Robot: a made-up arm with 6 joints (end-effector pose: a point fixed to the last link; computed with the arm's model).
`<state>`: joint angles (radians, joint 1 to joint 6).
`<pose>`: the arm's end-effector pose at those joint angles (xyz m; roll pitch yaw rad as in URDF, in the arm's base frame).
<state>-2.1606 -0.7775 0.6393 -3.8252 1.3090 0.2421</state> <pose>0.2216 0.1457 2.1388 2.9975 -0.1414 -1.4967</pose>
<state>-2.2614 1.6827 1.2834 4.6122 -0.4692 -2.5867</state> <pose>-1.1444 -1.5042 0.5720 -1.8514 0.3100 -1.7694</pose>
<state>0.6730 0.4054 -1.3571 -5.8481 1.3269 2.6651</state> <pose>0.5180 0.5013 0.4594 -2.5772 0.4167 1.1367</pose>
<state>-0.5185 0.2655 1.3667 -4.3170 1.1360 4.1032</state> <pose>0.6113 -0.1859 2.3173 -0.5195 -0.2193 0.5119</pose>
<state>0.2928 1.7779 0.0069 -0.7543 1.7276 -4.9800</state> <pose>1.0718 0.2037 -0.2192 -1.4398 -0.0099 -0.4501</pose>
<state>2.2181 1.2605 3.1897 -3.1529 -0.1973 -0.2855</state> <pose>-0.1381 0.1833 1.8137 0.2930 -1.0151 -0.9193</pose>
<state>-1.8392 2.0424 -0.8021 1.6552 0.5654 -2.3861</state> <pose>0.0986 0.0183 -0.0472 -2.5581 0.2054 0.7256</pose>
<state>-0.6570 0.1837 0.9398 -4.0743 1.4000 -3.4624</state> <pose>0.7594 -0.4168 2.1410 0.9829 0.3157 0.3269</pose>
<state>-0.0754 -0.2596 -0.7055 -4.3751 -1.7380 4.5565</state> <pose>0.8943 -0.2253 1.3622 -0.2596 -0.3749 -1.6563</pose>
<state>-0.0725 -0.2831 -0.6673 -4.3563 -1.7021 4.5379</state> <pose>0.8888 -0.2220 1.4119 -0.1877 -0.3785 -1.6345</pose>
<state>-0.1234 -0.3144 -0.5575 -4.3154 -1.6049 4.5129</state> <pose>0.8667 -0.2645 1.5307 -0.0497 -0.3933 -1.6293</pose>
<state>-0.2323 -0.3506 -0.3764 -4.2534 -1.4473 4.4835</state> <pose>0.7933 -0.3422 1.7178 0.1397 -0.4515 -1.6531</pose>
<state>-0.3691 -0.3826 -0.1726 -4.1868 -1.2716 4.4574</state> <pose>0.6595 -0.4049 1.9149 0.3194 -0.5590 -1.7159</pose>
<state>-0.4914 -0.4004 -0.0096 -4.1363 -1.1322 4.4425</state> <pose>0.5247 -0.4263 2.0544 0.4372 -0.6659 -1.7987</pose>
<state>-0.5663 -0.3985 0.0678 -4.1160 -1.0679 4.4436</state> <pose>0.4590 -0.4370 2.1102 0.4718 -0.7159 -1.8561</pose>
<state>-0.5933 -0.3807 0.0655 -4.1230 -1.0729 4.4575</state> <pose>0.4671 -0.4639 2.1004 0.4390 -0.7032 -1.8714</pose>
